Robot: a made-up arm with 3 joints. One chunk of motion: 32 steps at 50 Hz.
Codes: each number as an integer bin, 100 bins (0 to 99) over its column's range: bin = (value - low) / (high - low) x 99, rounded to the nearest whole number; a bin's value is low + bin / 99 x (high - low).
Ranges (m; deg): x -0.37..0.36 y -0.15..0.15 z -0.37..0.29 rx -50..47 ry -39..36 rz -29..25
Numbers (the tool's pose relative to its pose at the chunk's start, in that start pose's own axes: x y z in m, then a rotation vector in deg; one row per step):
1: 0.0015 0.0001 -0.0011 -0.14 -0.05 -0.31
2: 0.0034 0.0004 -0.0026 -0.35 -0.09 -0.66
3: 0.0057 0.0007 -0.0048 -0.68 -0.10 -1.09
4: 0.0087 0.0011 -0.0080 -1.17 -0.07 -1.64
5: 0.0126 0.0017 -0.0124 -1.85 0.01 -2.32
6: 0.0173 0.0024 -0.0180 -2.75 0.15 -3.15
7: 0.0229 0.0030 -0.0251 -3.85 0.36 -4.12
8: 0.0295 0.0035 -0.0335 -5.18 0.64 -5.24
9: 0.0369 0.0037 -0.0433 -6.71 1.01 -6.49
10: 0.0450 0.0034 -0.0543 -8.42 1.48 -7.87
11: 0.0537 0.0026 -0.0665 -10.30 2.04 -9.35
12: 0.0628 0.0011 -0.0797 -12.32 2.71 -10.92
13: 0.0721 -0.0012 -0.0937 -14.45 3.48 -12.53
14: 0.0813 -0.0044 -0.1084 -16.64 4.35 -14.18
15: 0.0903 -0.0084 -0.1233 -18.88 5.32 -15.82
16: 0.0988 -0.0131 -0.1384 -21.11 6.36 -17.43
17: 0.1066 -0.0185 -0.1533 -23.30 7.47 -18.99
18: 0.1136 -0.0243 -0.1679 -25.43 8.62 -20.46
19: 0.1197 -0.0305 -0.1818 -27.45 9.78 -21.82
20: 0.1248 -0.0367 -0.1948 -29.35 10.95 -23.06
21: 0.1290 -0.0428 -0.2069 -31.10 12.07 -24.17
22: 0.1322 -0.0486 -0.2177 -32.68 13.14 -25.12
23: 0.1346 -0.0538 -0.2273 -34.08 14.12 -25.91
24: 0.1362 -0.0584 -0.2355 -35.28 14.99 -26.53
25: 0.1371 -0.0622 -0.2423 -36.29 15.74 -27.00
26: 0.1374 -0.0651 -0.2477 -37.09 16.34 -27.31
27: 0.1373 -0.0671 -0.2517 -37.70 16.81 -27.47
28: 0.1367 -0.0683 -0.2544 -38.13 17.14 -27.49
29: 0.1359 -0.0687 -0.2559 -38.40 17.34 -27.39
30: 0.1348 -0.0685 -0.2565 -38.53 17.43 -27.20
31: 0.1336 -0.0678 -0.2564 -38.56 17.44 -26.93
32: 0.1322 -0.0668 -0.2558 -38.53 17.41 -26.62
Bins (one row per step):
1: 50 50 55 51 51 53
2: 51 50 55 51 51 52
3: 51 50 55 50 51 51
4: 51 50 54 50 51 50
5: 52 50 54 49 51 49
6: 53 50 53 48 52 47
7: 53 50 52 47 52 46
8: 54 51 50 46 52 44
9: 55 51 49 44 53 41
10: 56 51 47 42 53 39
11: 57 50 46 41 54 36
12: 59 50 44 38 55 33
13: 60 49 41 36 56 30
14: 61 48 39 34 57 27
15: 62 47 37 32 59 24
16: 64 45 35 29 60 21
17: 65 43 33 27 61 18
18: 66 41 30 25 63 16
19: 66 39 28 23 64 13
20: 67 37 26 21 66 11
21: 68 35 24 19 67 9
22: 68 33 23 18 69 7
23: 68 32 21 16 70 6
24: 69 30 20 15 71 5
25: 69 29 19 14 72 4
26: 69 28 18 13 73 3
27: 69 27 18 13 74 3
28: 69 27 17 12 74 3
29: 69 27 17 12 74 3
30: 68 27 17 12 74 3
31: 68 27 17 12 75 4
32: 68 27 17 12 74 4

